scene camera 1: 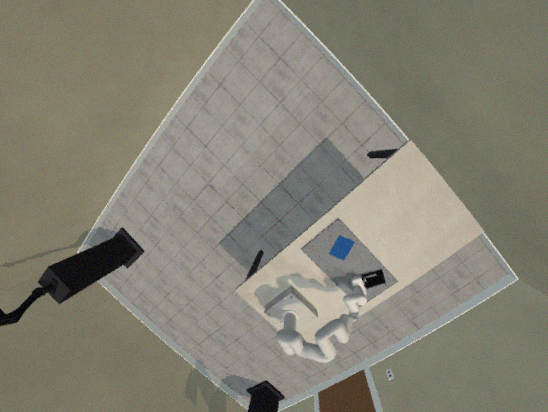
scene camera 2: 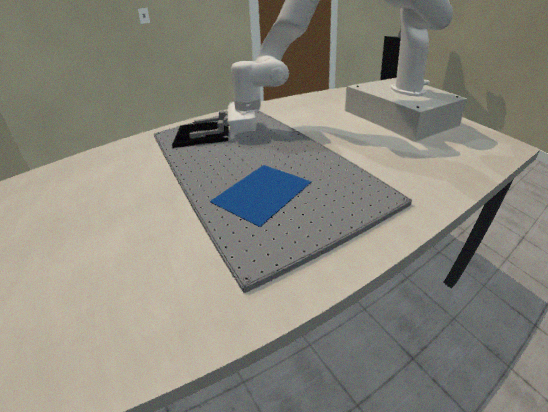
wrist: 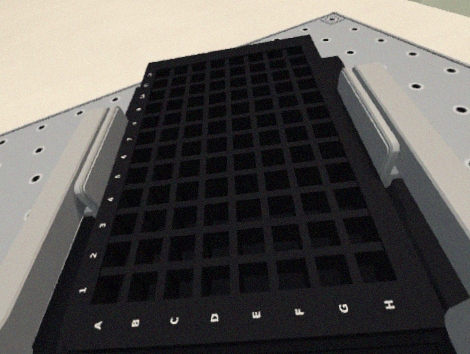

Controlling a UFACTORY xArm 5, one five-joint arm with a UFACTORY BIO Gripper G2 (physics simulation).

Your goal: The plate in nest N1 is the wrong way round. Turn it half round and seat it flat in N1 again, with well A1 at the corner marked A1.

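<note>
A black plate (scene camera 1: pixel 380 277) (wrist: pixel 232 171) with square wells lies between the fingers of my gripper (scene camera 1: pixel 372 278) (scene camera 2: pixel 200 129) (wrist: pixel 232 130). My gripper is shut on its two long sides. In the wrist view, well A1 is at the near left corner, H1 at the near right, and column 12 at the far end. Black nest parts (wrist: pixel 331 70) show beside and below the plate, low over the grey board's far end. The nest's own A1 mark and its N1 label cannot be made out. Whether the plate sits fully flat or slightly raised, I cannot tell.
The grey perforated board (scene camera 1: pixel 319 246) (scene camera 2: pixel 325 220) (wrist: pixel 435 90) lies on the pale table (scene camera 1: pixel 415 215) (scene camera 2: pixel 100 250). A blue flat rectangle (scene camera 1: pixel 342 247) (scene camera 2: pixel 261 195) lies on the board. The arm's base block (scene camera 2: pixel 377 109) stands to one side of the board.
</note>
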